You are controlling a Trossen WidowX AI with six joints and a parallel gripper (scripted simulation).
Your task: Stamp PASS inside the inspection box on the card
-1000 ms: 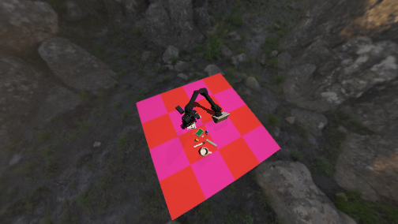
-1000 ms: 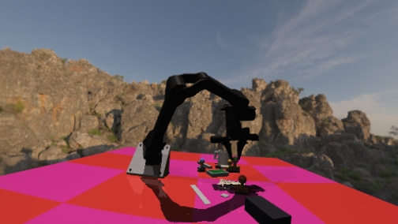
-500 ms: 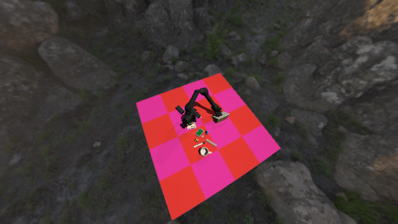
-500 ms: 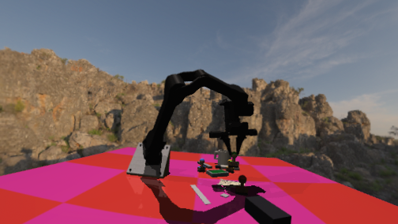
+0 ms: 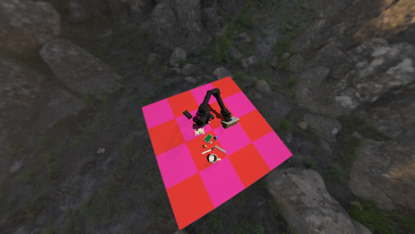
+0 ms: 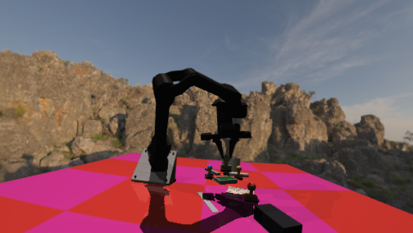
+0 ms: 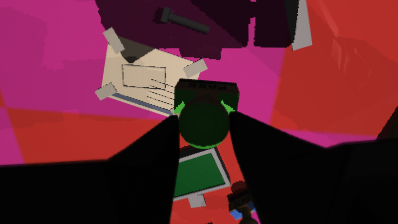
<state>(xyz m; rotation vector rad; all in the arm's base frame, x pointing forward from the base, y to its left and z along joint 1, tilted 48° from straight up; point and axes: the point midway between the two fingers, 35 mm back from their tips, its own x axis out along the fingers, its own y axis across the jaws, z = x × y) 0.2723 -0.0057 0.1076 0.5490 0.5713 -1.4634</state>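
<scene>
Now: the grey ruler strip 120 mm below my gripper tip, 90 mm to the right of it and 70 mm behind it. Round my gripper tip: green-knobbed stamp 30 mm below; card 130 mm below, 70 mm ahead, 10 mm to the left; red-knobbed stamp 100 mm below, 90 mm to the right, 70 mm ahead.
</scene>
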